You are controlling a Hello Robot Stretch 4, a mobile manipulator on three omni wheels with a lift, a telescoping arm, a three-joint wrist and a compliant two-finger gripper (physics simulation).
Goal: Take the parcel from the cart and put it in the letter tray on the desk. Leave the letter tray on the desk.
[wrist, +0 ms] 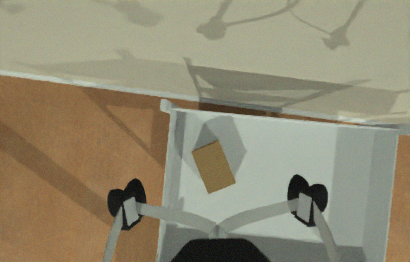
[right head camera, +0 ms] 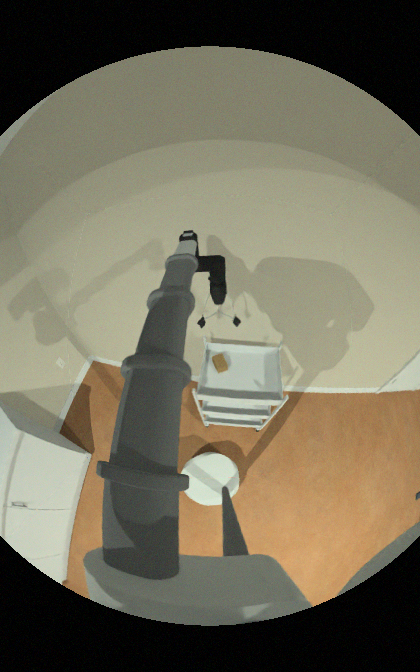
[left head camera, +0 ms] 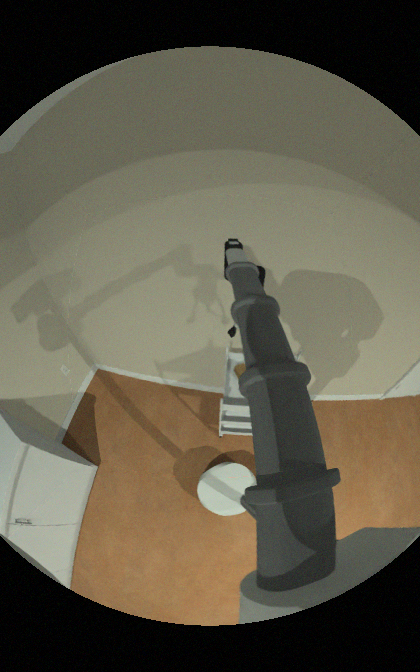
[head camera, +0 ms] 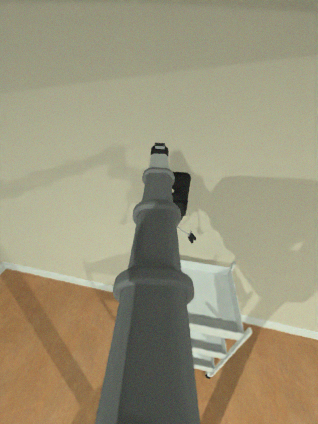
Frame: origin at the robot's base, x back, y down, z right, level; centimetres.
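Seen in the pictures: gripper, fingertip midpoint: (wrist: 215, 192).
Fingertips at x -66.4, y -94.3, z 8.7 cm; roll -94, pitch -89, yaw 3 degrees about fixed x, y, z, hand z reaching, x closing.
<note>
A point is followed by its place in that frame.
The parcel (left head camera: 240, 370) (right head camera: 220, 363) (wrist: 214, 166) {x -65.1, y -68.5, z 8.7 cm} is a small brown box. It lies in the left part of the white cart's top tray, turned at an angle. The cart (head camera: 236, 300) {x -52.8, y -69.2, z 40.6 cm} (left head camera: 221, 417) (right head camera: 240, 398) (wrist: 367, 125) {x -71.7, y -60.4, z 43.6 cm} stands against the wall. My gripper (right head camera: 219, 321) (wrist: 215, 192) {x -66.4, y -94.3, z 8.7 cm} is open and empty, with its fingers wide apart, high above the cart. In the wrist view the parcel shows ahead of the fingers, between their two lines. In the head camera view the arm hides the parcel and part of the gripper. The desk and the letter tray do not show in these views.
A round white stool (left head camera: 227, 489) (right head camera: 210, 479) stands on the floor in front of the cart. A white cabinet (left head camera: 50, 510) (right head camera: 42, 500) stands at the left. The wall (head camera: 75, 150) {x -95.3, y -124.0, z -41.1 cm} rises right behind the cart. The extended arm (head camera: 150, 350) {x -14.0, y -136.0, z -0.1 cm} (left head camera: 290, 425) (right head camera: 150, 400) reaches toward the wall.
</note>
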